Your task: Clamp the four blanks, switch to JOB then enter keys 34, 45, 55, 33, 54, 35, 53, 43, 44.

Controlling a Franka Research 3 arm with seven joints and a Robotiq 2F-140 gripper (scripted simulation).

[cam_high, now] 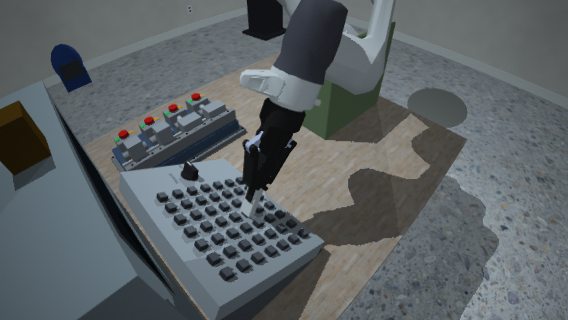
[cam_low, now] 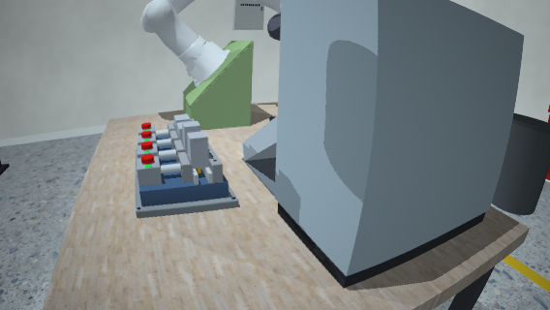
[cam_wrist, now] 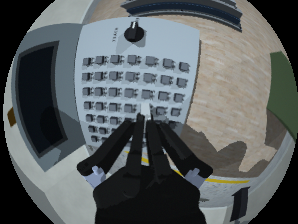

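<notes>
Right now my hand is 50 mm short of the key, 30 mm to the right of it and 10 mm above it. The rest, counted from my hand: grey keypad: 70 mm ahead, 50 mm to the right, 50 mm below; then black selector knob: 170 mm to the right, 40 mm ahead.
</notes>
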